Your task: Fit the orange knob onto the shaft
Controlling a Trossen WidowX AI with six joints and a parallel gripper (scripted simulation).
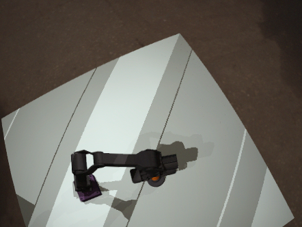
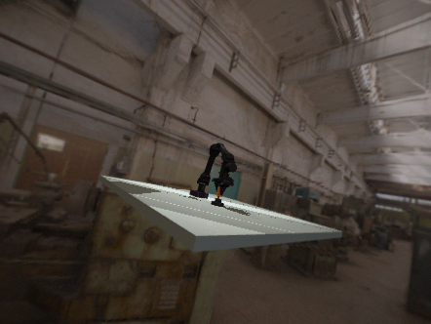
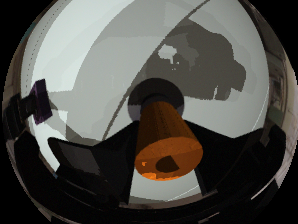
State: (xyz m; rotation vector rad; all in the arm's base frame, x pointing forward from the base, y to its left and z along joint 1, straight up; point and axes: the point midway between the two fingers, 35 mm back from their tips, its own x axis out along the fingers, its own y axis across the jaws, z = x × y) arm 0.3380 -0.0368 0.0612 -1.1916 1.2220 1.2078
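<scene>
The orange knob lies 20 mm above my gripper tip. The rest, counted from my gripper tip: dark round pedestal (40 mm below).
</scene>
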